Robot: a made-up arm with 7 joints.
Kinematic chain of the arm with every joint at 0, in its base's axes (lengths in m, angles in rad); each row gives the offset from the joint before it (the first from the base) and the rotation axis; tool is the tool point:
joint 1: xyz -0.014 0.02 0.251 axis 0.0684 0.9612 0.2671
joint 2: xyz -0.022 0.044 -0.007 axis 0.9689 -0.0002 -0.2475
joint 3: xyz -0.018 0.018 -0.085 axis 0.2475 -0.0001 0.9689
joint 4: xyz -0.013 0.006 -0.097 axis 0.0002 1 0
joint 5: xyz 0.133 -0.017 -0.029 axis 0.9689 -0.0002 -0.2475
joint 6: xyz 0.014 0.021 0.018 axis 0.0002 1 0
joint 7: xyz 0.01 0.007 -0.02 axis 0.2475 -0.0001 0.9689
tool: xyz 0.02 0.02 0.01
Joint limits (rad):
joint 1: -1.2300..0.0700
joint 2: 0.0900..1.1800
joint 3: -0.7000..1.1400
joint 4: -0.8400..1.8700
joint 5: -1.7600..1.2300
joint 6: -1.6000..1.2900
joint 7: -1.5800..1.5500
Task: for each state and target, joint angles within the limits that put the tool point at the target. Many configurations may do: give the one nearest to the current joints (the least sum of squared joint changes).
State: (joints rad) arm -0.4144 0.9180 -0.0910 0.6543 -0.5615 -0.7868 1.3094
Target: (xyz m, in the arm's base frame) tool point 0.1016 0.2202 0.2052
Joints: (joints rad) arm -0.0150 0.9674 0.1803 -0.2915 -0.2495 -0.7713 1.3633
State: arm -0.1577 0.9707 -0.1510 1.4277 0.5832 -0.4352 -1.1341
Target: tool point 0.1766 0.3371 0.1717
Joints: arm -0.4207 1.1800 0.1445 0.9659 0.4953 -0.5226 -1.0940
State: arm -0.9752 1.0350 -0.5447 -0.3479 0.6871 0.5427 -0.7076
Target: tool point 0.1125 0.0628 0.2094
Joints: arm -0.6527 1.1252 -0.6952 -0.7065 0.7581 0.5389 -0.6908
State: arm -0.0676 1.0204 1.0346 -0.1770 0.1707 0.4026 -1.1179
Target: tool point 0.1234 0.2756 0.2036
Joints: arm -0.1458 0.7793 0.6510 -0.0338 0.1700 0.3970 -1.1604
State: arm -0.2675 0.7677 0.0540 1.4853 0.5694 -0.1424 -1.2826
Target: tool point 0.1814 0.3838 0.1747
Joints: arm -0.9803 1.1666 0.2049 1.7023 0.5549 -0.1891 -0.8872
